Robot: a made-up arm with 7 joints. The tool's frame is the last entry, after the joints.
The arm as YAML. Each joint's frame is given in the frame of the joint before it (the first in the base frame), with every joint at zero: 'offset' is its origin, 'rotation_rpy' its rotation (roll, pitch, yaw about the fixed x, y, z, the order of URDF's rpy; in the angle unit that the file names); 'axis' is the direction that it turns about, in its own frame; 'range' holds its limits. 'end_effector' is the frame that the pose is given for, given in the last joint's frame.
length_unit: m
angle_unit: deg
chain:
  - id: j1
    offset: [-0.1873, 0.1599, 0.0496]
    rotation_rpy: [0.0, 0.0, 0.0]
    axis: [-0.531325, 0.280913, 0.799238]
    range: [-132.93, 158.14]
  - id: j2
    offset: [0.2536, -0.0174, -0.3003]
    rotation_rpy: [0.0, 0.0, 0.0]
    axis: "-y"
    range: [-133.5, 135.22]
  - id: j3
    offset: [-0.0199, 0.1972, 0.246]
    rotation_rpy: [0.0, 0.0, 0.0]
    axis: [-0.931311, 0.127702, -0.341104]
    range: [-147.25, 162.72]
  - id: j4
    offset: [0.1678, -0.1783, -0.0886]
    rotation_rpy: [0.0, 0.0, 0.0]
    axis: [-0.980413, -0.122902, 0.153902]
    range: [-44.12, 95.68]
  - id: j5
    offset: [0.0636, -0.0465, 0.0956]
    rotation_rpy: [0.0, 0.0, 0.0]
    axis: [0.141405, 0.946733, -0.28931]
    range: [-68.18, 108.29]
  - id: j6
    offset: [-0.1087, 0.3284, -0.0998]
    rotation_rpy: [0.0, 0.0, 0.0]
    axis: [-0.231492, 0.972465, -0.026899]
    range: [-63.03, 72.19]
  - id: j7
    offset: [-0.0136, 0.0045, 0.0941]
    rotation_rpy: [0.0, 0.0, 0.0]
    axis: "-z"
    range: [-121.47, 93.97]
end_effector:
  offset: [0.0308, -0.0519, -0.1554]
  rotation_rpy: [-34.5, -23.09, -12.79]
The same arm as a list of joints. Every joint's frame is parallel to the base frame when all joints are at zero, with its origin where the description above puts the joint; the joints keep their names.
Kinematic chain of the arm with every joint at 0, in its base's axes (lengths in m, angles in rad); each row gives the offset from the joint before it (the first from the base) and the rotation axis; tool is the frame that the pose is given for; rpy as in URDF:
j1: xyz -0.1873 0.1599 0.0496 axis -0.531325 0.280913 0.799238
j2: xyz 0.2536 -0.0174 -0.3003 axis -y
j3: xyz -0.0199 0.1972 0.246 axis -0.931311 0.127702 -0.341104
j4: xyz 0.1678 -0.1783 -0.0886 axis -0.980413 -0.122902 0.153902
j5: xyz 0.0636 -0.0465 0.0956 axis 0.141405 0.946733 -0.28931
j6: xyz -0.1087 0.3284 -0.0998 axis -0.231492 0.972465 -0.026899
j7: xyz -0.0136 0.0045 0.0941 axis -z
tool: xyz 0.0308 -0.0519 -0.1554 rpy -0.6021 -0.403 -0.2232
Joint limits (rad, base to tool): -2.3201..2.7601 -2.33..2.36 -2.57..2.84 -0.77..1.6699 -1.19..1.89 -1.1001..1.26 -2.1201..1.6401

